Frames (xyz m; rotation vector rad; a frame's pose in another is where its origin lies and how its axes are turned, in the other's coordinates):
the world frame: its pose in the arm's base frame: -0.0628 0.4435 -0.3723 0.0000 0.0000 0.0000
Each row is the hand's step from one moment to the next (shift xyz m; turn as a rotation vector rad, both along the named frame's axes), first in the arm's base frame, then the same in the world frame.
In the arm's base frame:
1: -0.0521 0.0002 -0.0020 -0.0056 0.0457 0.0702
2: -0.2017 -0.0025 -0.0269 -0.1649 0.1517 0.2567
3: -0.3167 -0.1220 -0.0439 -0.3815 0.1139 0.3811
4: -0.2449 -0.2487 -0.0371 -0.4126 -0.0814 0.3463
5: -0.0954 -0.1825 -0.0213 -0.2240 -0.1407 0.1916
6: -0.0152 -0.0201 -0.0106 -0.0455 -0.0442 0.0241
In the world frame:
1: -0.0521 0.0002 -0.0020 -0.0056 0.0457 0.0702
2: -0.2017 -0.0025 -0.0269 -0.1649 0.1517 0.2567
3: -0.3167 -0.1220 -0.0439 -0.3815 0.1139 0.3811
4: -0.2449 -0.2487 -0.0371 -0.4126 -0.0814 0.3463
5: -0.0954 -0.1825 -0.0213 -0.2240 -0.1407 0.1916
6: -0.0152 -0.0201 -0.0106 -0.0455 -0.0442 0.0241

